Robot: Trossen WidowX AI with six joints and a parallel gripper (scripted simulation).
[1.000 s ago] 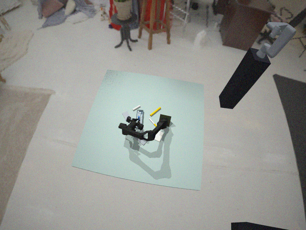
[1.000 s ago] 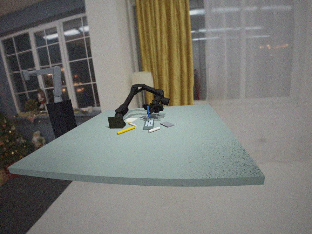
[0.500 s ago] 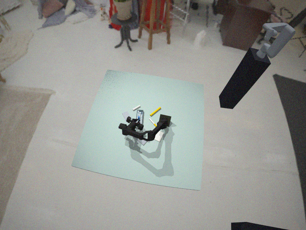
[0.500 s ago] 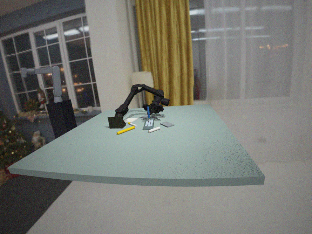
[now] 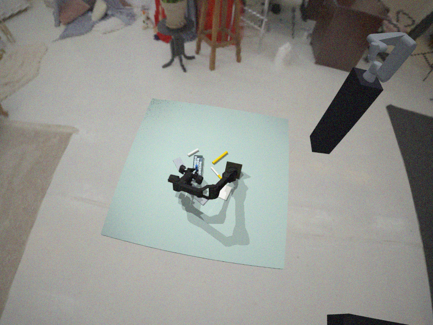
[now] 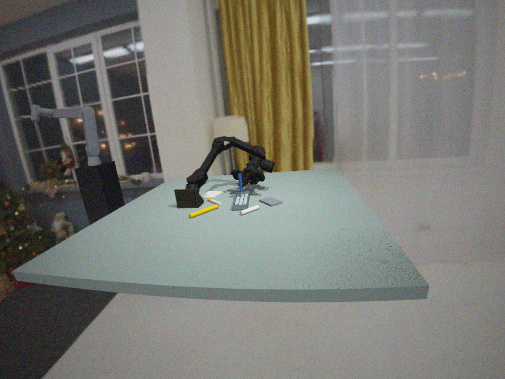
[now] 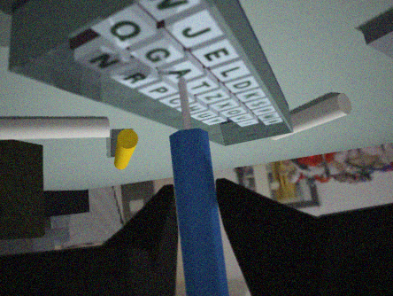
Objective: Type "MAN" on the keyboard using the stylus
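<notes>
Now: gripper tip 10 mm above the blue stylus. From my gripper tip the other things lie so: M key (30 mm ahead, 110 mm to the right, 60 mm below); then stylus tip (50 mm below); then white-and-yellow pen (150 mm behind, 10 mm to the right, 60 mm below).
</notes>
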